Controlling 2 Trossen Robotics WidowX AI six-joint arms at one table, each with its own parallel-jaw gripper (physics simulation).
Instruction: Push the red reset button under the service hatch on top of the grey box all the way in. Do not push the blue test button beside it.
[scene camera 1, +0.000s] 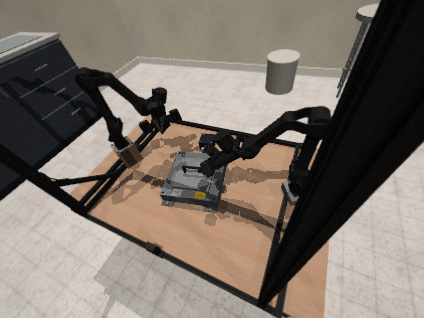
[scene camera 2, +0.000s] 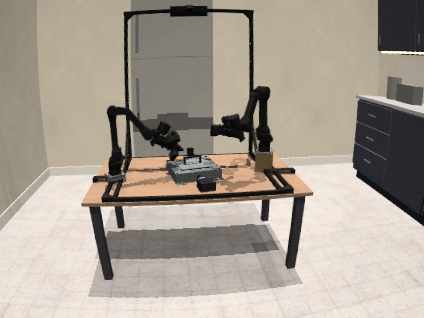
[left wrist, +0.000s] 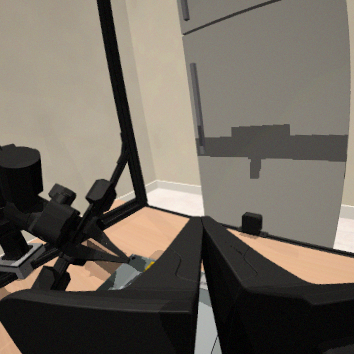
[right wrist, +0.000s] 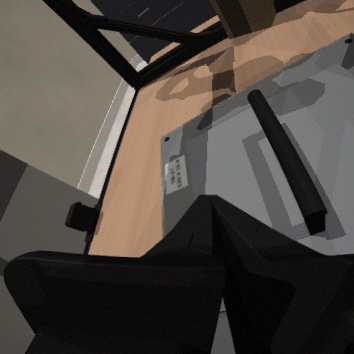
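Observation:
The grey box (scene camera 1: 172, 194) (scene camera 2: 200, 175) (left wrist: 131, 267) (right wrist: 195, 145) stands mid-table. Its service hatch (scene camera 1: 182, 179) (right wrist: 225, 170) lies flat on top, with a black handle (scene camera 1: 192, 169) (scene camera 2: 193, 159) (right wrist: 287, 157) standing up from it. The red reset button and the blue test button do not show in any view. My right gripper (scene camera 1: 204, 171) (scene camera 2: 173, 156) (right wrist: 206, 203) is shut and empty, low over the box top beside the handle; whether it touches is unclear. My left gripper (scene camera 2: 215, 130) (left wrist: 199, 223) is shut and empty, raised away from the box.
A small black block (scene camera 2: 206, 184) sits at the box's far side in scene camera 1. A brown block (scene camera 1: 131, 156) (scene camera 2: 264, 161) is at the left arm's base. Black frame bars (scene camera 2: 197, 196) run along the table edges. A yellow label (scene camera 1: 200, 195) is on the box.

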